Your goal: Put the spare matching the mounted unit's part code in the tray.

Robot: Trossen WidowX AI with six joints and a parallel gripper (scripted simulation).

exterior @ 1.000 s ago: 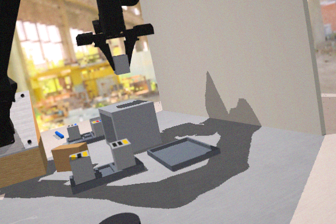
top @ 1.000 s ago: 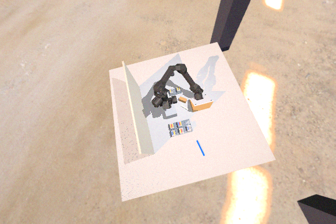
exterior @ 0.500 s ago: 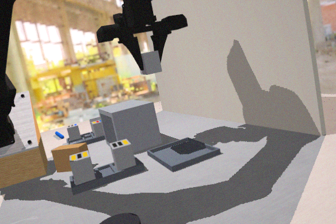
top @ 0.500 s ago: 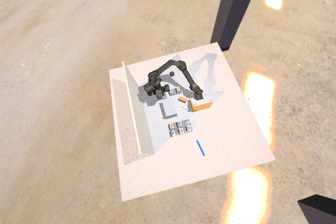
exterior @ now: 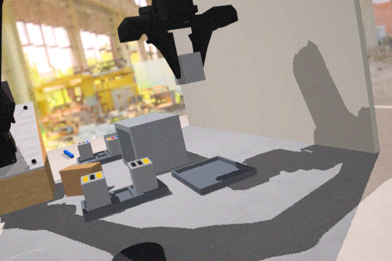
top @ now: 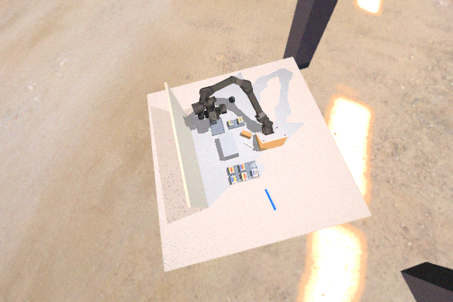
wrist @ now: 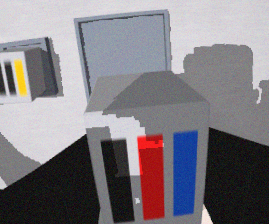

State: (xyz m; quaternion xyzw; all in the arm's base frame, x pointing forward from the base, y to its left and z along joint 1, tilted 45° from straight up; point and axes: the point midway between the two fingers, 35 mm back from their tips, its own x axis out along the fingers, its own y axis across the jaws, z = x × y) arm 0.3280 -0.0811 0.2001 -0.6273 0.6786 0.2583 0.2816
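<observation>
The tray is 16 cm below my gripper tip. Round my gripper tip: grey spare block: 2 cm above; then brown block: 19 cm behind, 14 cm to the left, 14 cm below; then mounted unit: 4 cm behind, 20 cm to the left, 12 cm below.
</observation>
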